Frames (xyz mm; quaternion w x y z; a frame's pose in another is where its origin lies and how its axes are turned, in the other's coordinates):
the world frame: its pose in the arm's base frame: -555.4 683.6 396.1 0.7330 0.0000 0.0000 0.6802
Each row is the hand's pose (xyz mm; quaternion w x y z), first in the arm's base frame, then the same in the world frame.
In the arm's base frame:
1: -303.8 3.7 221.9 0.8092 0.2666 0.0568 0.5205
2: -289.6 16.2 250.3 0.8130 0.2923 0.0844 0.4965
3: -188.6 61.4 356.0 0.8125 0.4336 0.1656 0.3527
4: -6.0 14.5 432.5 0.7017 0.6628 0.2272 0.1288
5: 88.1 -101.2 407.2 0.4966 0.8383 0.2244 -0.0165
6: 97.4 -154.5 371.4 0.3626 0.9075 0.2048 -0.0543
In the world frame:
1: -659.2 -301.6 -174.2 0.9472 0.2341 -0.1397 -0.1689
2: -645.7 -314.9 -145.8 0.9336 0.2717 -0.1370 -0.1891
3: -593.1 -412.2 -40.1 0.8355 0.4305 -0.1736 -0.2941
4: -626.2 -597.8 36.4 0.6020 0.6404 -0.2843 -0.3829
5: -734.6 -700.3 11.1 0.3528 0.7671 -0.4057 -0.3499
6: -787.1 -713.5 -24.7 0.2289 0.8045 -0.4672 -0.2865

